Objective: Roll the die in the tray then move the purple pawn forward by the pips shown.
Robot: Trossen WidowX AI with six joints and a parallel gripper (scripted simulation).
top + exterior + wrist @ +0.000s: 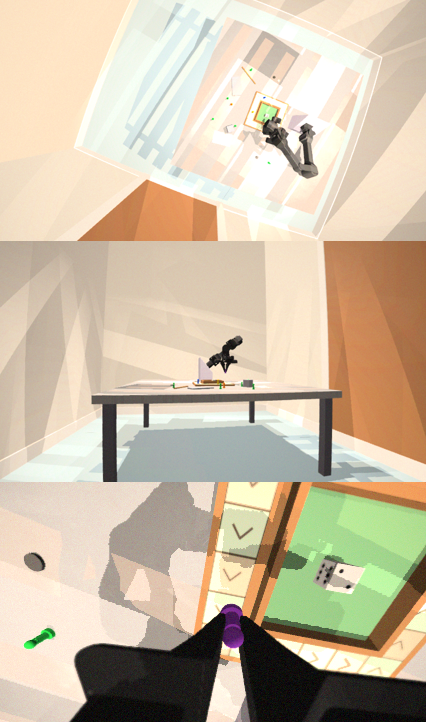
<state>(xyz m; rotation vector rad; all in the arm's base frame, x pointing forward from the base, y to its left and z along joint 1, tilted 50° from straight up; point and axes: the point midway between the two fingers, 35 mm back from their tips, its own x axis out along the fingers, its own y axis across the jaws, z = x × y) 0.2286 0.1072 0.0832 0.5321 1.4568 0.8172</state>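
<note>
My gripper tip is now 10 cm to the left of the white die, 7 cm above it and 4 cm short of it. Also, from my gripper tip: green tray (11 cm to the right, 9 cm below, 4 cm ahead); then yellow pawn (15 cm ahead, 8 cm to the right, 7 cm below); then purple pawn (1 cm above).
</note>
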